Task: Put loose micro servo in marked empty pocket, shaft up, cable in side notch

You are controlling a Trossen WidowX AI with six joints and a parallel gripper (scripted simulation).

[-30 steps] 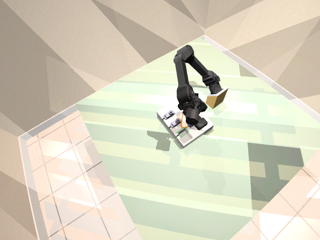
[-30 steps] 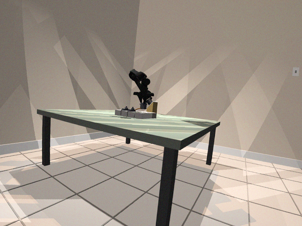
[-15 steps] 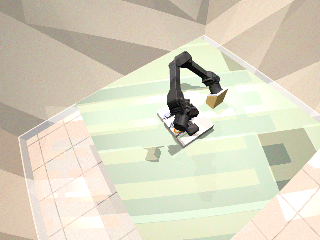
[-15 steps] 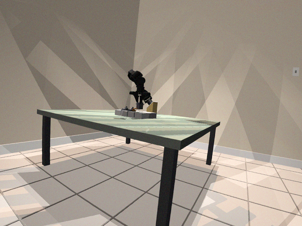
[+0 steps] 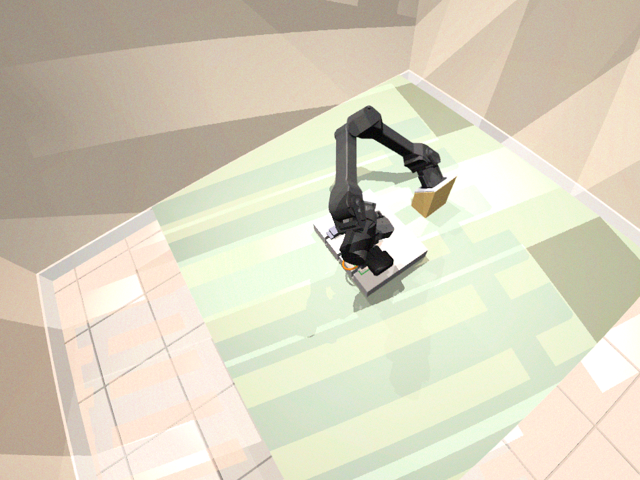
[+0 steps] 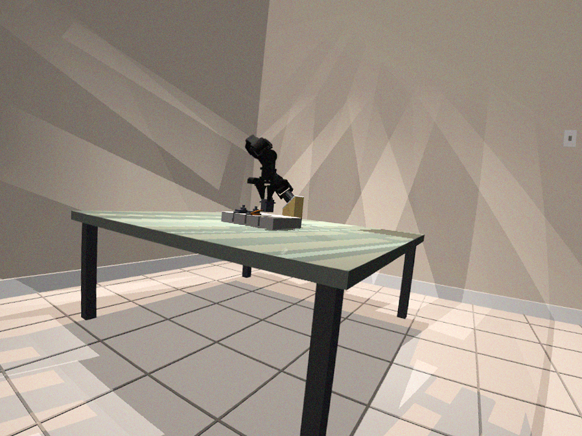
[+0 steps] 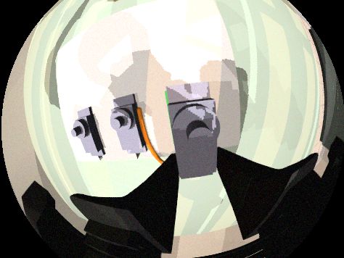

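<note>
My gripper tip is 120 mm past the white deck, 70 mm to the left of it and 90 mm above it.
</note>
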